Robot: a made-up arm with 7 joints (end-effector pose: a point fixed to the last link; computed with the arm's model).
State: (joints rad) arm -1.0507 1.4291 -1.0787 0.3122 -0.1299 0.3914 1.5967
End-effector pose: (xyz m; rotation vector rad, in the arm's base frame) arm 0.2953 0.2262 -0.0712 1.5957 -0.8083 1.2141
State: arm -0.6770 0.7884 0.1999 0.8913 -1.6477 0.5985 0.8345
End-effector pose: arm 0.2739 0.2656 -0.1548 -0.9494 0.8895 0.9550
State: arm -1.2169 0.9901 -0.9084 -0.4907 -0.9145 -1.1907 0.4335
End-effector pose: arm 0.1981 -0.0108 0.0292 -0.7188 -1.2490 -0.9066
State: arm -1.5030 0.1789 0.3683 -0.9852 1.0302 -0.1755 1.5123
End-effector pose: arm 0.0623 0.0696 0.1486 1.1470 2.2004 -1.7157
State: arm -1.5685 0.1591 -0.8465 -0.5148 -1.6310 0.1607 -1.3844
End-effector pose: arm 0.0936 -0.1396 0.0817 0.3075 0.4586 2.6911
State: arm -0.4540 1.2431 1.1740 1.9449 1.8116 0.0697 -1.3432
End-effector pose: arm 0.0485 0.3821 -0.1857 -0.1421 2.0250 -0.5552
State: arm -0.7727 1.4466 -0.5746 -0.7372 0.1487 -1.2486 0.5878
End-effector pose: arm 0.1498 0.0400 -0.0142 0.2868 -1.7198 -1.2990
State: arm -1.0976 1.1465 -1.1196 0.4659 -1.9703 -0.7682 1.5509
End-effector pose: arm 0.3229 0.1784 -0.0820 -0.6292 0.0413 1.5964
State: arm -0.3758 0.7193 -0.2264 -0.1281 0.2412 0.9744 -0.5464
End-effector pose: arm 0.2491 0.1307 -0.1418 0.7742 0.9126 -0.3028
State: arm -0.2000 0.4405 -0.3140 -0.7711 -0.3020 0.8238 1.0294
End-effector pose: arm 0.1767 0.0176 -0.0871 0.3059 0.1106 0.4607
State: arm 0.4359 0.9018 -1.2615 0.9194 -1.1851 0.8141 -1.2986
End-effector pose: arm -0.2097 0.2490 -0.2377 -1.4731 2.4365 -0.0049
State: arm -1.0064 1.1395 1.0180 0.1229 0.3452 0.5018 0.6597
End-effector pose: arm 0.1132 0.3192 0.1574 0.2244 -0.7365 1.9840
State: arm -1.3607 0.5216 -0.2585 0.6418 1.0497 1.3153 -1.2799
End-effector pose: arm 0.3579 0.1051 0.0279 0.6154 1.0701 0.0134
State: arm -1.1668 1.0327 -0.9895 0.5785 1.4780 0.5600 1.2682
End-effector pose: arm 0.3459 0.1571 -0.0610 2.4045 -1.8763 0.6555
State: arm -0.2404 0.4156 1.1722 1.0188 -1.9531 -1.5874 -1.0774
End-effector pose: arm 0.0087 0.2822 -0.2692 0.3374 -1.0286 1.7724
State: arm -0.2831 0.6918 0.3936 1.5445 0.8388 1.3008 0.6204
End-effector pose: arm 0.0004 0.3068 -0.2637 -1.7099 -2.4129 -0.9741
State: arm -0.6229 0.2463 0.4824 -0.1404 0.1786 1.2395 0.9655
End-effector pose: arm 0.2603 0.1744 -0.0858 0.3851 0.6458 1.4351
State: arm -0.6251 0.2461 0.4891 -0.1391 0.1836 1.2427 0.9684
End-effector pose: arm 0.2599 0.1757 -0.0856 0.3847 0.6500 1.4457
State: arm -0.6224 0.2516 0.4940 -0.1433 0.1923 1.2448 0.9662
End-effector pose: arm 0.2586 0.1779 -0.0846 0.3899 0.6468 1.4590
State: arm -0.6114 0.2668 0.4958 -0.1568 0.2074 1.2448 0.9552
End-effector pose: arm 0.2556 0.1815 -0.0822 0.4051 0.6304 1.4764
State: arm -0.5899 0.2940 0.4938 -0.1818 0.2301 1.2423 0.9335
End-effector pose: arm 0.2506 0.1865 -0.0780 0.4335 0.5977 1.4978
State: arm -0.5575 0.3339 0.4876 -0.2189 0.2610 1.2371 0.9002
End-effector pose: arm 0.2436 0.1922 -0.0718 0.4776 0.5475 1.5206
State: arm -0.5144 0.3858 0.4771 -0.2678 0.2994 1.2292 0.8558
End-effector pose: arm 0.2348 0.1976 -0.0635 0.5392 0.4805 1.5399
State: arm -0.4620 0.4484 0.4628 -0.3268 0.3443 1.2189 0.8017
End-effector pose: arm 0.2249 0.2014 -0.0535 0.6190 0.3995 1.5502
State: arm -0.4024 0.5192 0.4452 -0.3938 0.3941 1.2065 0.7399
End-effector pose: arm 0.2147 0.2023 -0.0424 0.7155 0.3087 1.5455
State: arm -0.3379 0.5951 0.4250 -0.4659 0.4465 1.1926 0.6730
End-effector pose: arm 0.2048 0.1997 -0.0313 0.8248 0.2143 1.5213
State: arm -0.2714 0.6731 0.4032 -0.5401 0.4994 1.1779 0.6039
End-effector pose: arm 0.1958 0.1937 -0.0213 0.9410 0.1222 1.4764
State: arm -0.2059 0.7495 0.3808 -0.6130 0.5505 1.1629 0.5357
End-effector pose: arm 0.1878 0.1849 -0.0132 1.0569 0.0378 1.4127
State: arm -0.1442 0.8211 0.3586 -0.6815 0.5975 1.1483 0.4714
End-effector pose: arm 0.1809 0.1745 -0.0076 1.1654 -0.0348 1.3355
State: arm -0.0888 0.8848 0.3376 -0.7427 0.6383 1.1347 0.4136
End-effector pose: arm 0.1750 0.1638 -0.0043 1.2604 -0.0932 1.2520
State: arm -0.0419 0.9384 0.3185 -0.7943 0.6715 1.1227 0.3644
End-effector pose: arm 0.1701 0.1540 -0.0029 1.3383 -0.1370 1.1703
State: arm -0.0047 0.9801 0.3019 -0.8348 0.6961 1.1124 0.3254
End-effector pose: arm 0.1661 0.1459 -0.0028 1.3972 -0.1669 1.0975
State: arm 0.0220 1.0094 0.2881 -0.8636 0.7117 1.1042 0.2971
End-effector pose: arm 0.1633 0.1399 -0.0035 1.4374 -0.1846 1.0387
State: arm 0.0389 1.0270 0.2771 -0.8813 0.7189 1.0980 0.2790
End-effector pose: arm 0.1616 0.1360 -0.0046 1.4609 -0.1922 0.9956
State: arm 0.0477 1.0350 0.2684 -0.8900 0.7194 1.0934 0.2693
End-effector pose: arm 0.1609 0.1338 -0.0058 1.4714 -0.1926 0.9665
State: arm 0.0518 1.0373 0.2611 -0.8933 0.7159 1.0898 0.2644
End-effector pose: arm 0.1607 0.1327 -0.0072 1.4742 -0.1886 0.9461
